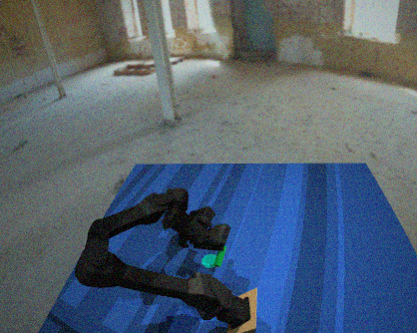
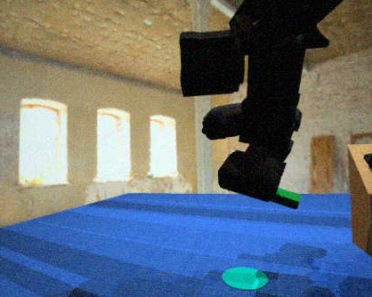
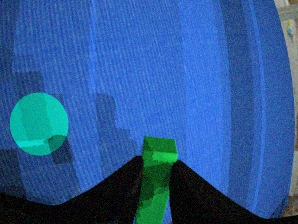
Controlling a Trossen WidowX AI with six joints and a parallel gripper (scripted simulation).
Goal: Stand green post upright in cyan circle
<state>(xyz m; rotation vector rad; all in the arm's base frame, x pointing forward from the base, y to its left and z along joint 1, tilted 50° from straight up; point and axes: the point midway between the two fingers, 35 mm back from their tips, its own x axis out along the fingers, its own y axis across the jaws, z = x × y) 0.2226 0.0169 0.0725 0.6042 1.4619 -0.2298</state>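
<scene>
The cyan circle lies 11 cm below my gripper tip, 5 cm to the left of it and 3 cm ahead of it. Round my gripper tip: green post: 2 cm behind, 1 cm to the left, 1 cm below.
</scene>
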